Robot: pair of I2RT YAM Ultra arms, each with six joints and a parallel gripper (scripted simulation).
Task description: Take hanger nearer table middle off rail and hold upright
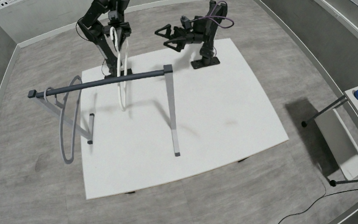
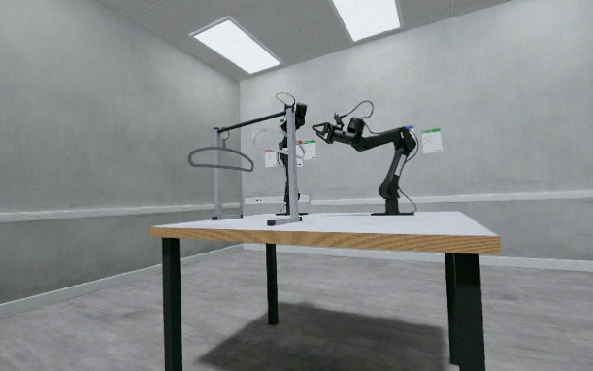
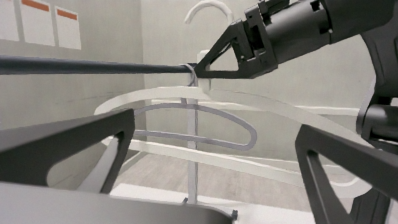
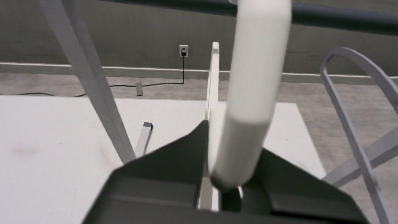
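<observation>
The white hanger is 2 cm below my right hand.
</observation>
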